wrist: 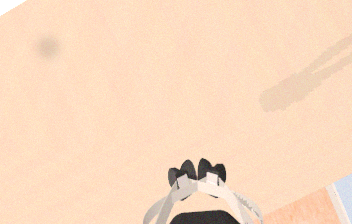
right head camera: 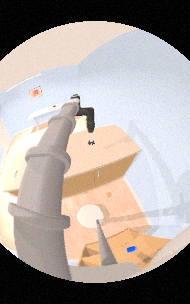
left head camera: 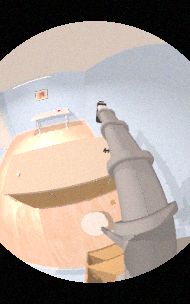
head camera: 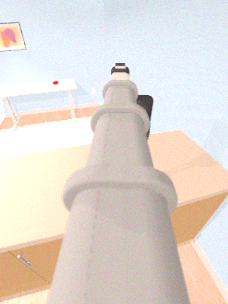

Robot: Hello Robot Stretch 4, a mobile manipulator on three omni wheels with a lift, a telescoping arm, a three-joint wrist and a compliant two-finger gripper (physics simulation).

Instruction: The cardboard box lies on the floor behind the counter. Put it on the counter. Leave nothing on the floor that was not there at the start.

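Seen in the pictures: gripper, fingertip midpoint: [wrist: 196, 171] [right head camera: 90, 144] [left head camera: 105, 152]; robot's base, origin of the base link: [right head camera: 90, 215] [left head camera: 93, 222].
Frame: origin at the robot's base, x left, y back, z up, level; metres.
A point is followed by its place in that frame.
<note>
A small brown cardboard box [left head camera: 113, 202] {x -0.369, y -0.343, z 0.023 m} [right head camera: 109, 194] {x -0.371, y -0.349, z 0.023 m} lies on the floor near the drawer-and-door side of the counter, to the right of a pale round disc. The counter [head camera: 35, 195] {x 0.413, y -0.541, z 0.882 m} [left head camera: 55, 162] {x 0.413, y -0.599, z 0.882 m} [right head camera: 117, 150] {x -0.370, y -0.644, z 0.882 m} [wrist: 150, 100] {x -0.018, y -0.729, z 0.882 m} has a light wood top. My gripper [left head camera: 106, 150] {x -0.087, y -0.620, z 1.014 m} [right head camera: 91, 143] {x -0.087, y -0.620, z 1.014 m} [wrist: 196, 171] {x -0.087, y -0.620, z 1.014 m} is over the counter top, toward its right part, with its dark fingertips together and no object between them. In the head camera view the arm hides the fingers, and the box does not show there or in the wrist view.
The pale round disc [left head camera: 95, 223] {x -0.013, y 0.003, z 0.187 m} [right head camera: 90, 216] {x -0.013, y 0.009, z 0.187 m} is low in front of the counter. A small white item [left head camera: 19, 174] {x 0.827, y -0.396, z 0.890 m} is at the counter's left end. A brown open bin [right head camera: 120, 242] {x -0.441, y 0.600, z 0.072 m} with a blue block [right head camera: 131, 249] {x -0.436, y 0.521, z 0.565 m} is close by. A white table [head camera: 30, 89] {x 1.677, y -2.985, z 0.692 m} with a red item [head camera: 55, 82] {x 1.298, y -3.320, z 0.726 m} stands beyond.
</note>
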